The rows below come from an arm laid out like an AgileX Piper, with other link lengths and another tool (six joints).
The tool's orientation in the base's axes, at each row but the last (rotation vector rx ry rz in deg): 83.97 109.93 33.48; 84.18 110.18 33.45; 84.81 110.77 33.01; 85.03 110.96 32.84; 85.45 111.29 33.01; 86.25 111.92 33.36; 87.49 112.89 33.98; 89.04 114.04 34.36; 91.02 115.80 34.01; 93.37 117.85 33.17; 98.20 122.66 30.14
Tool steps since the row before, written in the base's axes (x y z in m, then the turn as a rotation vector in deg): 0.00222 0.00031 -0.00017 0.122 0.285 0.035; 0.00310 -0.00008 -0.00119 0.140 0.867 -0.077; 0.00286 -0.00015 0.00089 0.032 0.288 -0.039; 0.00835 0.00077 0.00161 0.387 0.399 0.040; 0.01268 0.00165 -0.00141 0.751 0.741 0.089; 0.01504 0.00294 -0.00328 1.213 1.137 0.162; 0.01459 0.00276 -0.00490 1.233 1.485 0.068; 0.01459 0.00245 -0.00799 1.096 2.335 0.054; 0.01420 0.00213 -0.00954 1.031 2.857 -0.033; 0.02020 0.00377 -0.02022 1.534 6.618 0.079; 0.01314 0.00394 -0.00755 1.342 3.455 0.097
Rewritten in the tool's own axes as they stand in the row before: -0.00004 0.00146 0.00171 0.245 0.185 0.054; -0.00034 0.00126 0.00305 0.826 0.281 0.125; -0.00083 0.00252 0.00140 0.280 0.075 0.041; -0.00104 0.00705 0.00470 0.309 0.403 0.231; -0.00033 0.00831 0.00982 0.564 0.780 0.440; 0.00078 0.00917 0.01269 0.850 1.257 0.699; 0.00080 0.00792 0.01346 1.199 1.296 0.782; 0.00075 0.00614 0.01563 2.053 1.388 0.718; 0.00039 0.00537 0.01638 2.584 1.403 0.763; 0.00141 0.00499 0.02836 6.143 2.667 1.142; 0.00139 0.00824 0.01324 3.092 1.878 0.811
